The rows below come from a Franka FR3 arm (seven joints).
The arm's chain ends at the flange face. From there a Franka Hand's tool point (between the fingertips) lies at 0.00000 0.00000 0.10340 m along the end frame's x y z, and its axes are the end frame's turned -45 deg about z.
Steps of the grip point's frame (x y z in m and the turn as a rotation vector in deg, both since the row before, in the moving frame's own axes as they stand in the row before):
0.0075, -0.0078, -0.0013, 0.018, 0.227, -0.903
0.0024, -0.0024, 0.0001, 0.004, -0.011, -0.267
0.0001, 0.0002, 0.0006, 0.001, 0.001, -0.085
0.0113, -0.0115, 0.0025, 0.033, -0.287, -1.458
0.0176, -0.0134, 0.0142, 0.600, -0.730, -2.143
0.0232, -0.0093, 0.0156, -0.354, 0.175, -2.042
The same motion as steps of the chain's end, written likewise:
-0.0005, -0.0105, -0.0013, 0.173, 0.148, -0.903
0.0000, -0.0034, 0.0001, -0.005, -0.011, -0.267
0.0002, 0.0001, 0.0006, 0.001, 0.000, -0.085
0.0003, -0.0165, 0.0025, -0.180, -0.226, -1.458
0.0047, -0.0221, 0.0142, -0.092, -0.940, -2.143
0.0091, -0.0232, 0.0156, -0.127, 0.374, -2.042

